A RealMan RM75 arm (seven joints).
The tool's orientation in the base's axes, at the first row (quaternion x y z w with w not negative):
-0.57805, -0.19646, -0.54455, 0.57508
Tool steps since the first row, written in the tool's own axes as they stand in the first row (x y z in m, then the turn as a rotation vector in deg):
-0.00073, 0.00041, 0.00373, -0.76, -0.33, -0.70
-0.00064, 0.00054, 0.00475, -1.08, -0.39, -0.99
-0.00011, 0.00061, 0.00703, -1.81, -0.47, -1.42
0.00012, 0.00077, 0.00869, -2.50, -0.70, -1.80
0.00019, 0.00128, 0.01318, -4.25, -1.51, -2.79
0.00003, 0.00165, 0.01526, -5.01, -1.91, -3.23
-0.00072, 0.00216, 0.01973, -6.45, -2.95, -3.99
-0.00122, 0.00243, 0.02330, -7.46, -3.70, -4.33
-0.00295, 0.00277, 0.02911, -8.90, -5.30, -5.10
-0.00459, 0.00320, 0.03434, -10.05, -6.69, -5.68
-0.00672, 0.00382, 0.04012, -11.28, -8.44, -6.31
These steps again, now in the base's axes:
0.00161, 0.00346, 0.00014, -0.81, -0.23, -0.68
0.00217, 0.00429, 0.00042, -1.09, -0.34, -1.00
0.00332, 0.00606, 0.00142, -1.57, -0.40, -1.70
0.00420, 0.00739, 0.00197, -2.15, -0.40, -2.28
0.00647, 0.01117, 0.00294, -3.82, -0.36, -3.67
0.00758, 0.01297, 0.00317, -4.59, -0.34, -4.25
0.00957, 0.01706, 0.00343, -6.25, -0.16, -5.20
0.01108, 0.02033, 0.00379, -7.37, 0.14, -5.82
0.01314, 0.02604, 0.00364, -9.52, 0.46, -6.52
0.01508, 0.03117, 0.00337, -11.32, 0.77, -7.03
0.01724, 0.03694, 0.00274, -13.47, 1.16, -7.45

